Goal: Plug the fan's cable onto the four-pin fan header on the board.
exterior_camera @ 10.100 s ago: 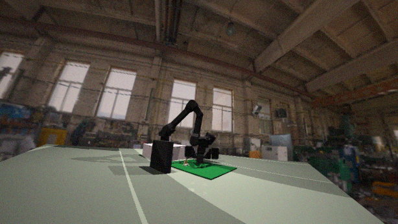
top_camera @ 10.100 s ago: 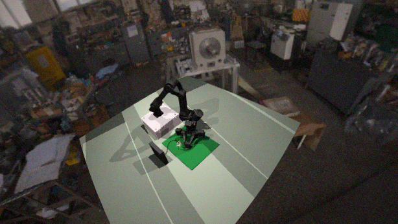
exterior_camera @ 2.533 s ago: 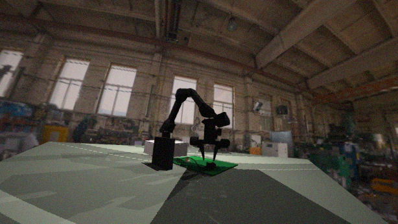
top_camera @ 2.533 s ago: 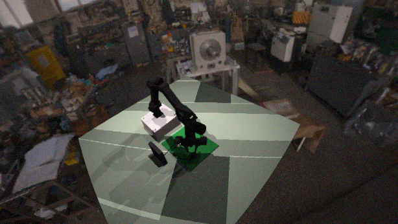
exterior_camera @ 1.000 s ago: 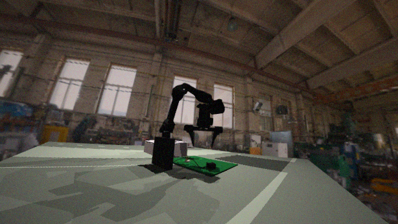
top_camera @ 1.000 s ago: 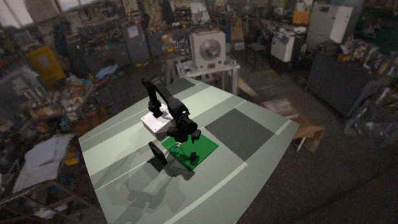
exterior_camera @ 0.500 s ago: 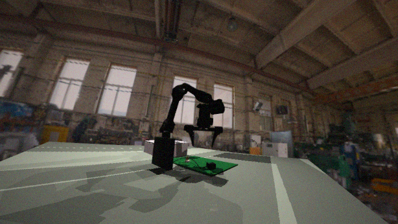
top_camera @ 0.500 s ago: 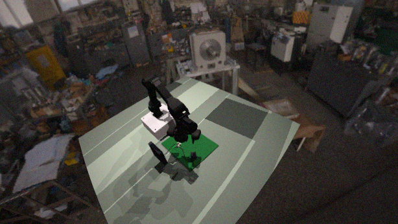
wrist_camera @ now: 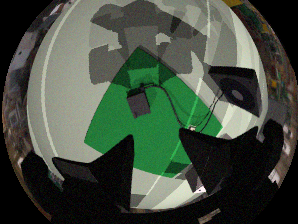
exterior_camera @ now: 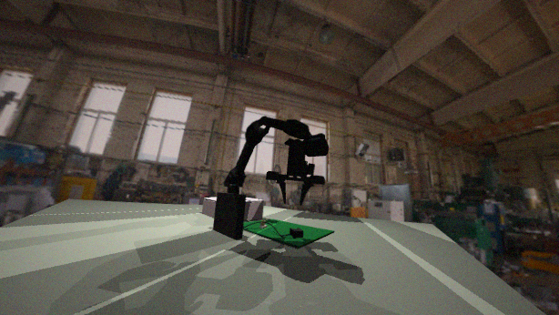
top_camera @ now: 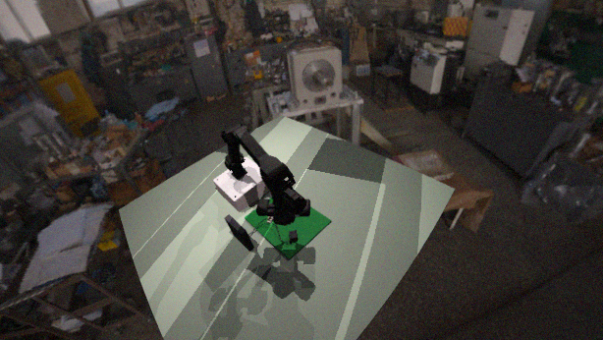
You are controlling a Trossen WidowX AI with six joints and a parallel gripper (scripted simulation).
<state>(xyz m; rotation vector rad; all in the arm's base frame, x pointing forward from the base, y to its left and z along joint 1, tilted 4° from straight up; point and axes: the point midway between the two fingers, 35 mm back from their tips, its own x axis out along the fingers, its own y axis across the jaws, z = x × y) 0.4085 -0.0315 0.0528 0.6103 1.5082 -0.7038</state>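
My gripper tip is now 2 cm short of the dark plug and 8 cm above it. Also, from my gripper tip: green board (7 cm behind, 4 cm to the left, 11 cm below); then black fan (12 cm behind, 15 cm to the right, 4 cm below).
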